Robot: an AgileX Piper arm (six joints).
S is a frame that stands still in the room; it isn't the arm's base.
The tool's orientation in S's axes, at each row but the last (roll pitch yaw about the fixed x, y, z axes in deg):
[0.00 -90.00 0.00]
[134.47 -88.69 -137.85]
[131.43 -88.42 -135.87]
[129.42 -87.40 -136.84]
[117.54 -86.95 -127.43]
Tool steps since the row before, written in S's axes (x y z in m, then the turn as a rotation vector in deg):
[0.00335 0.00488 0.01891 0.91 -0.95 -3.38]
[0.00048 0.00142 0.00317 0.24 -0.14 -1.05]
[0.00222 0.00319 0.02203 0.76 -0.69 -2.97]
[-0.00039 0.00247 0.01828 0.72 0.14 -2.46]
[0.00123 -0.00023 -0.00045 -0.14 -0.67 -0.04]
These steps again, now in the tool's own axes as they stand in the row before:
[0.01891 0.00488 -0.00335 -3.38 -0.95 -0.91]
[0.00314 0.00150 -0.00045 -1.05 -0.14 -0.23]
[0.02192 0.00381 -0.00237 -2.97 -0.69 -0.76]
[0.01820 0.00304 0.00018 -2.49 0.15 -0.62]
[-0.00048 -0.00004 -0.00124 -0.01 -0.69 0.02]

